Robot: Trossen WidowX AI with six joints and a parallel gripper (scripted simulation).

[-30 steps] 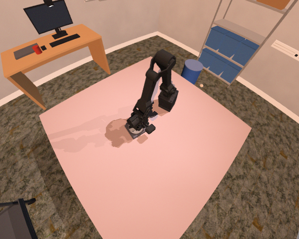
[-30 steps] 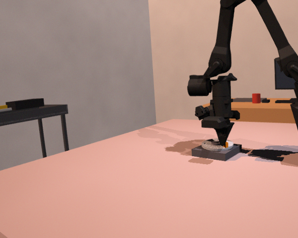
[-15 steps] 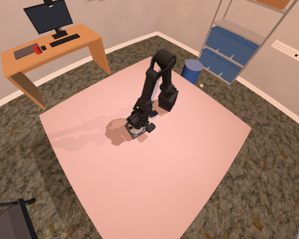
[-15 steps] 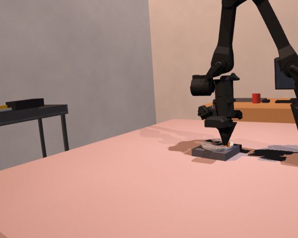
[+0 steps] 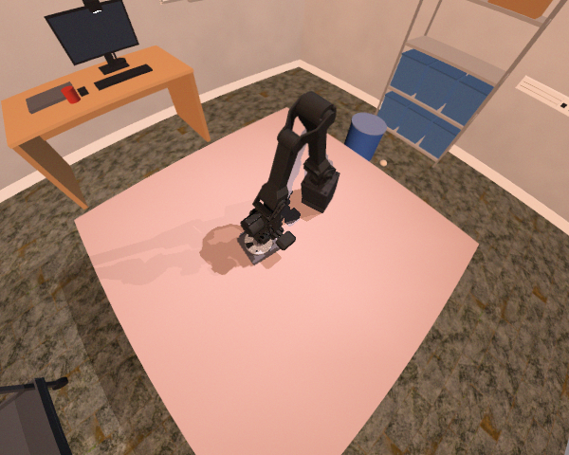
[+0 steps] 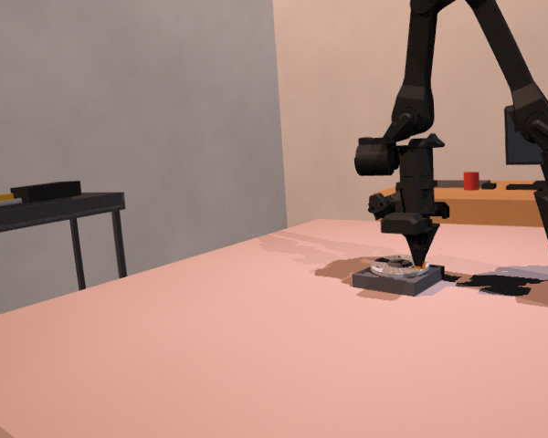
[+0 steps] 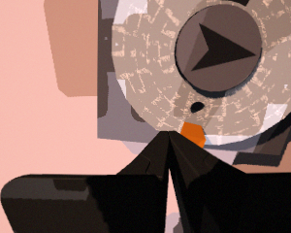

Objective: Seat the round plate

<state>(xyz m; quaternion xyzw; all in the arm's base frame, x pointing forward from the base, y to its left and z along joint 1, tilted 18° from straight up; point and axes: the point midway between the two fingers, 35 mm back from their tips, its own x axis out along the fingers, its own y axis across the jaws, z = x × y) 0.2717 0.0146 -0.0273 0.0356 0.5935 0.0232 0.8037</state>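
The yellow pin is 40 mm ahead of my hand, 60 mm to the right of it and 60 mm below it. Round my hand: round hub (50 mm ahead, 20 mm to the right, 40 mm below); then dark square base (50 mm ahead, 20 mm to the right, 60 mm below).
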